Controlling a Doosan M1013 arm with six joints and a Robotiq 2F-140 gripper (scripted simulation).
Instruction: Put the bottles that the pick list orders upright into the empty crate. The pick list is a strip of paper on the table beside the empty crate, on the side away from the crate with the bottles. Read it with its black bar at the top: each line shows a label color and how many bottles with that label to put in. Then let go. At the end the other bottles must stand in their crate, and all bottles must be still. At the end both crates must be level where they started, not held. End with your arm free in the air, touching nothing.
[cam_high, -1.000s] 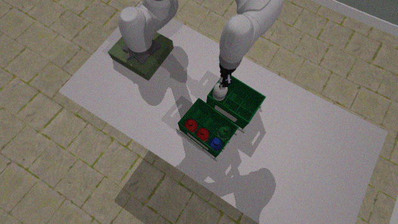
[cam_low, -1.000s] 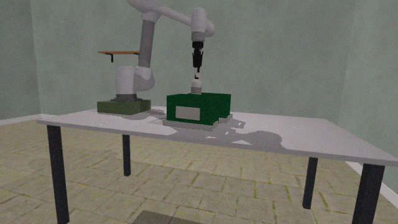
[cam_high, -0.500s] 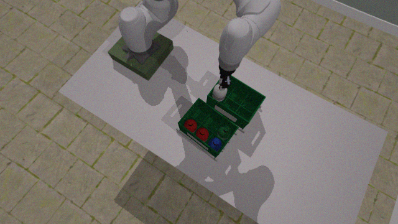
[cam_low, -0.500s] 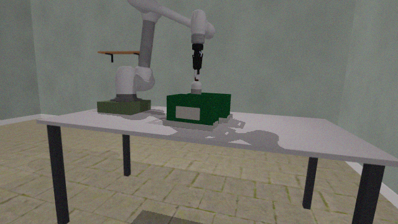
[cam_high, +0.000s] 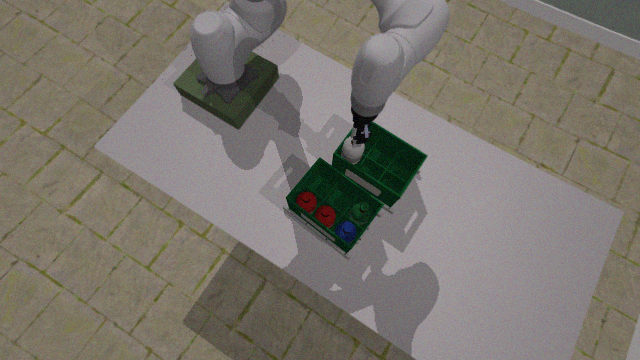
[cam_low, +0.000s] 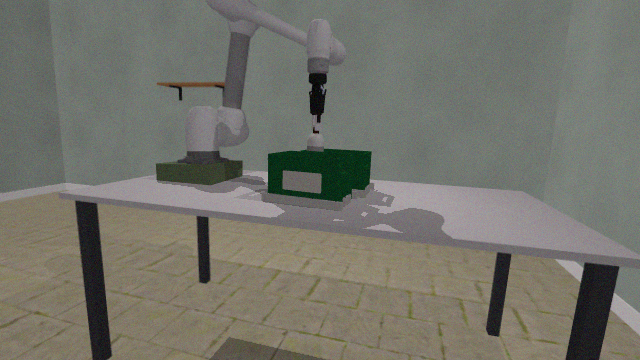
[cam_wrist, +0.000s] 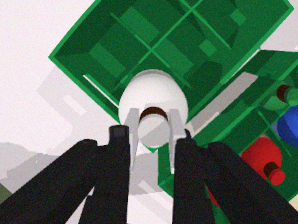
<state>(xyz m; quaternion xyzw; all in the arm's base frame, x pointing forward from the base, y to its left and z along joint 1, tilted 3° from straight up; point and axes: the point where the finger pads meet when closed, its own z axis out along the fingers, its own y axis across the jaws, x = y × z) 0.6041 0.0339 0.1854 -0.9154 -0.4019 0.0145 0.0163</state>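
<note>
Now: hand 80 mm above the white-capped bottle. The rest, counted from my hand: green-capped bottle: 150 mm ahead, 130 mm to the right, 210 mm below; pick list: 100 mm ahead, 210 mm to the left, 290 mm below; blue bottle: 160 mm ahead, 220 mm to the right, 210 mm below.
</note>
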